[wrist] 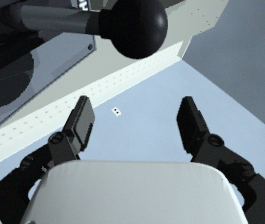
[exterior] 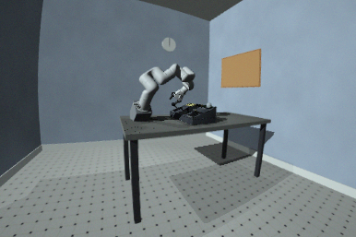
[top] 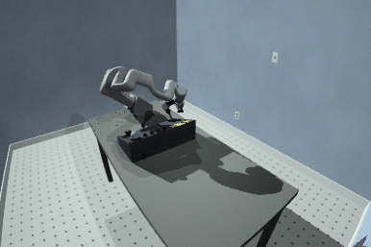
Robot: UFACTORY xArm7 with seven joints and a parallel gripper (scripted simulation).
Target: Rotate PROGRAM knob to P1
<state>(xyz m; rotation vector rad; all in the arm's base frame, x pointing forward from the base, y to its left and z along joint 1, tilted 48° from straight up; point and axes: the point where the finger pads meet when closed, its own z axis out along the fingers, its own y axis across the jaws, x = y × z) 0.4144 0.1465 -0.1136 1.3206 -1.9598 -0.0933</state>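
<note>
Right now the lever is 1 cm ahead of my hand, 6 cm to the right of it and 6 cm below it. From my hand the other things lie so: check switch (1 cm ahead, 18 cm to the right, 7 cm below); mode knob (30 cm to the right, 6 cm below); dark console (4 cm ahead, 25 cm to the right, 9 cm below).
</note>
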